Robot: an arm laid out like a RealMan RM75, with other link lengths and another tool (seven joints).
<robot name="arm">
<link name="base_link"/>
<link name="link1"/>
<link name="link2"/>
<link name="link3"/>
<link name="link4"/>
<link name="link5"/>
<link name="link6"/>
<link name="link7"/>
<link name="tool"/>
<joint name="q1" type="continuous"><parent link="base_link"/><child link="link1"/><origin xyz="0 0 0.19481"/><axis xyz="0 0 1"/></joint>
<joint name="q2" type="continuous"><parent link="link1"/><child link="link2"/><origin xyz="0 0 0" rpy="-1.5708 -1.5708 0"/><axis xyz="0 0 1"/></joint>
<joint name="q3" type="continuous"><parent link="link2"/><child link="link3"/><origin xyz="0.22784 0 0" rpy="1.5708 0 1.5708"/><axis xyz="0 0 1"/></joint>
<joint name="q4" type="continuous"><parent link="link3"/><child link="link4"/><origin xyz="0 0 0" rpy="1.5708 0 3.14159"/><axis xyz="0 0 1"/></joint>
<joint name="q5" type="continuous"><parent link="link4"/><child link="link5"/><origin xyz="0 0.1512 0" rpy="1.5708 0 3.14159"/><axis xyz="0 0 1"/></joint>
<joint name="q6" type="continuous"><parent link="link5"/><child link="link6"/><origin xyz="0 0 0" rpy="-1.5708 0 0"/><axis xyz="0 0 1"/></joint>
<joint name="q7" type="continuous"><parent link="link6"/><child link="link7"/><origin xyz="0 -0.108 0" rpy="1.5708 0 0"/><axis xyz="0 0 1"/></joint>
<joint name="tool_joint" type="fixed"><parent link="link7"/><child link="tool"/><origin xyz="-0.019 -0.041 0.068" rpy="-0.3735 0 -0.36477"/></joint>
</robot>
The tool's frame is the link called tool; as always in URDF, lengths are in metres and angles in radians. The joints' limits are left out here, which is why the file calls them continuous.
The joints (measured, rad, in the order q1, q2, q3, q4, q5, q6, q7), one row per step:
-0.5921 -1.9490 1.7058 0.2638 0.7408 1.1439 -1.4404
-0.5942 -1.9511 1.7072 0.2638 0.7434 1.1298 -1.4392
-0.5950 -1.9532 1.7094 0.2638 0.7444 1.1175 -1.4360
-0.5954 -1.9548 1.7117 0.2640 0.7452 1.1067 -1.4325
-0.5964 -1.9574 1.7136 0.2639 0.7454 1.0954 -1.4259
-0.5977 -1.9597 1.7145 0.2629 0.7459 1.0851 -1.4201
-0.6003 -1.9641 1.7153 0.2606 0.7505 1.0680 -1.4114
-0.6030 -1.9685 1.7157 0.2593 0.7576 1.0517 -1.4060
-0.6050 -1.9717 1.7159 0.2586 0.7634 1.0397 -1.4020
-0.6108 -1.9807 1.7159 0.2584 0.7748 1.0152 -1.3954
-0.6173 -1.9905 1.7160 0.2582 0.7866 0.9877 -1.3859
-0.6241 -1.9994 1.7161 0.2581 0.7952 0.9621 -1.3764
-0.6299 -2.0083 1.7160 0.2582 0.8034 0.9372 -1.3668
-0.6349 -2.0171 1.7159 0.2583 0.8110 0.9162 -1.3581
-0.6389 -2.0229 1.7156 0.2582 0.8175 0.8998 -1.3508
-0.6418 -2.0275 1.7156 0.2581 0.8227 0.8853 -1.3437
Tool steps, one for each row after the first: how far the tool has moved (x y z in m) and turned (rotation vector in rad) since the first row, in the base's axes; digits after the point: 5 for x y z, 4 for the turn. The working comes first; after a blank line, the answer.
Tool pose at each row, in the base's axes (x y z in m, rotation vector in rad; the steps are taken from these numbers as rounded here):
-0.23237 0.33168 -0.09177 2.3084 1.4603 1.3492
-0.23370 0.33245 -0.09270 2.3183 1.4692 1.3419
-0.23507 0.33290 -0.09356 2.3281 1.4763 1.3356
-0.23639 0.33325 -0.09422 2.3378 1.4819 1.3294
-0.23736 0.33379 -0.09507 2.3498 1.4845 1.3235
-0.23838 0.33436 -0.09575 2.3606 1.4879 1.3184
-0.24016 0.33493 -0.09732 2.3787 1.4940 1.3053
-0.24164 0.33527 -0.09909 2.3943 1.5005 1.2905
-0.24270 0.33550 -0.10037 2.4063 1.5045 1.2789
-0.24330 0.33615 -0.10381 2.4270 1.5099 1.2573
-0.24395 0.33704 -0.10733 2.4525 1.5133 1.2331
-0.24415 0.33830 -0.11025 -2.4691 -1.5103 -1.2095
-0.24445 0.33932 -0.11306 -2.4738 -1.5006 -1.1815
-0.24434 0.33992 -0.11591 -2.4793 -1.4922 -1.1580
-0.24454 0.34057 -0.11767 -2.4840 -1.4839 -1.1378
-0.24502 0.34111 -0.11897 -2.4876 -1.4761 -1.1195

-0.00133 0.00077 -0.00093 0.0017 0.0107 0.0048
-0.00270 0.00122 -0.00179 0.0040 0.0206 0.0085
-0.00402 0.00157 -0.00245 0.0062 0.0301 0.0112
-0.00499 0.00211 -0.00330 0.0098 0.0401 0.0119
-0.00601 0.00268 -0.00398 0.0132 0.0493 0.0134
-0.00779 0.00325 -0.00555 0.0163 0.0662 0.0152
-0.00927 0.00359 -0.00732 0.0170 0.0821 0.0170
-0.01033 0.00382 -0.00860 0.0174 0.0942 0.0177
-0.01093 0.00447 -0.01204 0.0173 0.1151 0.0176
-0.01158 0.00536 -0.01556 0.0186 0.1393 0.0158
-0.01178 0.00662 -0.01848 0.0216 0.1609 0.0138
-0.01208 0.00764 -0.02129 0.0248 0.1817 0.0120
-0.01197 0.00824 -0.02414 0.0266 0.1990 0.0093
-0.01217 0.00889 -0.02590 0.0287 0.2142 0.0065
-0.01265 0.00943 -0.02720 0.0311 0.2280 0.0043

